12 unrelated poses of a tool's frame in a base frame.
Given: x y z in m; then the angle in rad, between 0 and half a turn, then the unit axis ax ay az.
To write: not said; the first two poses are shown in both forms.
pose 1, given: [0.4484 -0.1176 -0.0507 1.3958 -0.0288 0.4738 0.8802]
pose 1, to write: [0.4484 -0.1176 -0.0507 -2.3 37.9 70.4]
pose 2, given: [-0.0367 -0.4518 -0.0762 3.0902 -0.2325 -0.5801 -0.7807]
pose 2, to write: [-0.0367 -0.4518 -0.0762 -41.2 -102.7 -138.2]
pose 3, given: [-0.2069 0.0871 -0.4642 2.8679 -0.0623 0.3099 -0.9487]
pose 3, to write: [-0.2069 0.0871 -0.4642 -10.2 50.9 -155.9]
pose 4, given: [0.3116 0.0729 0.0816 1.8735 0.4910 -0.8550 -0.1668]
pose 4, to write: [0.3116 0.0729 0.0816 52.7 -91.8 -17.9]
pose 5, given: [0.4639 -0.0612 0.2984 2.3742 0.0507 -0.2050 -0.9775]
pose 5, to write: [0.4639 -0.0612 0.2984 6.9 -27.9 -133.0]
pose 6, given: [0.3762 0.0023 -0.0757 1.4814 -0.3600 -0.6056 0.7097]
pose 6, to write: [0.3762 0.0023 -0.0757 -30.6 -51.4 60.2]
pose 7, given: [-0.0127 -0.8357 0.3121 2.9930 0.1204 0.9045 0.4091]
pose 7, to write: [-0.0127 -0.8357 0.3121 20.6 155.1 70.2]
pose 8, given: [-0.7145 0.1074 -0.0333 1.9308 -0.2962 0.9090 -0.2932]
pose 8, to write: [-0.7145 0.1074 -0.0333 -32.8 100.6 -32.4]
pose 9, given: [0.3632 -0.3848 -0.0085 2.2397 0.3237 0.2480 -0.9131]
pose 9, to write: [0.3632 -0.3848 -0.0085 41.5 31.8 -117.2]
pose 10, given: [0.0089 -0.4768 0.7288 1.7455 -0.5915 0.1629 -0.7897]
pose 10, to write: [0.0089 -0.4768 0.7288 -59.2 16.3 -79.0]
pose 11, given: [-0.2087 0.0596 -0.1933 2.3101 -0.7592 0.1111 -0.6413]
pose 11, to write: [-0.2087 0.0596 -0.1933 -100.5 14.7 -84.9]
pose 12, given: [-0.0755 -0.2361 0.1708 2.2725 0.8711 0.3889 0.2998]
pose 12, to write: [-0.0755 -0.2361 0.1708 113.4 50.6 39.0]
